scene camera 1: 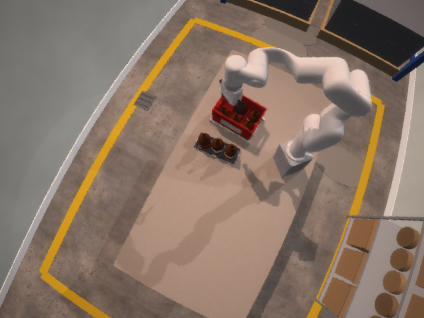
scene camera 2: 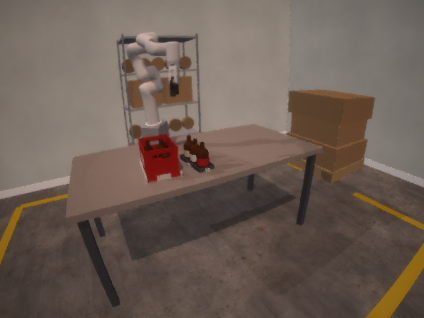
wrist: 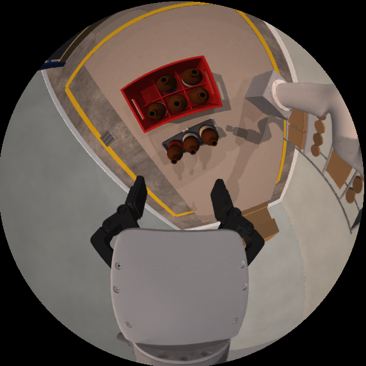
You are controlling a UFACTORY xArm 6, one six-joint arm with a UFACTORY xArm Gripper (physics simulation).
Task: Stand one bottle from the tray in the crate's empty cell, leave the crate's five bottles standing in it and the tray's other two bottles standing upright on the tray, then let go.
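Where they show: gripper, between the fingertips: (scene camera 1: 230,102) (scene camera 2: 174,95); arm's base, origin of its link: (scene camera 1: 296,151) (scene camera 2: 153,123).
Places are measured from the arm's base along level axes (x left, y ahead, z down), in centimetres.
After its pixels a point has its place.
The red crate (scene camera 1: 249,131) @(x -0.4, y 29.1, z 2.8 cm) (scene camera 2: 162,166) @(x -13.0, y 53.0, z 11.9 cm) (wrist: 165,123) holds five brown bottles; its empty cell (wrist: 148,95) is the far left one in the wrist view. The dark tray (scene camera 2: 205,168) @(x 11.3, y 57.2, z 17.7 cm) (wrist: 197,128) lies beside the crate. Three brown bottles stand upright on it in a row: a red-labelled one (scene camera 1: 204,140) @(x 14.1, y 51.2, z 7.3 cm) (scene camera 2: 202,156) @(x 10.7, y 55.2, z 10.8 cm) (wrist: 174,151), a white-labelled middle one (scene camera 1: 217,145) @(x 13.8, y 43.0, z 7.3 cm) (wrist: 190,143) and a cream-labelled one (scene camera 1: 230,151) @(x 14.0, y 34.6, z 7.3 cm) (wrist: 209,135). My gripper (scene camera 2: 174,92) @(x 1.2, y 43.0, z -24.0 cm) (wrist: 179,185) is open and empty, high above the table. In scene camera 1 it overlaps the crate and partly hides it.
The tabletop (scene camera 1: 200,225) @(x 60.6, y 33.0, z 19.5 cm) (scene camera 2: 240,142) @(x 61.0, y 26.1, z 19.5 cm) carries the crate, the tray and the arm's base (scene camera 1: 294,159) @(x 5.8, y 0.0, z -1.5 cm) (wrist: 262,92). A shelf rack (scene camera 2: 198,90) stands behind the arm. Stacked cardboard boxes (scene camera 2: 332,115) stand on the floor beyond the table's right end in scene camera 2.
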